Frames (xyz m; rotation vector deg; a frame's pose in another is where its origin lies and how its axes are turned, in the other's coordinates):
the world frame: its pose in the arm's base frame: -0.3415 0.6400 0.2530 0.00 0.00 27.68
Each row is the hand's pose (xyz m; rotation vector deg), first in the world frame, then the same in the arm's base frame.
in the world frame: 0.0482 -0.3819 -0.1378 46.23 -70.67 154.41
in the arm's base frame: -0.1214 0.3242 0.1152 -56.94 53.04 -139.51
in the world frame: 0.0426 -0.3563 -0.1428 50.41 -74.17 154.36
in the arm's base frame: -0.1383 0.3443 0.1102 -60.01 53.95 -135.37
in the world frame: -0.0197 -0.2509 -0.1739 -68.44 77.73 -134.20
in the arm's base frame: -0.2424 0.4087 0.0791 -76.86 53.41 -114.39
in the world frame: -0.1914 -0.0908 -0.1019 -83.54 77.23 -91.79
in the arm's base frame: -0.4688 0.4707 0.1511 -93.35 51.56 -73.57
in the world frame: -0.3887 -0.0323 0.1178 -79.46 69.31 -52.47
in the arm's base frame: -0.6707 0.4308 0.3708 -90.77 46.76 -32.87
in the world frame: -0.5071 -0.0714 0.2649 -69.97 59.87 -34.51
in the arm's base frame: -0.7574 0.3412 0.5179 -80.83 40.68 -12.95
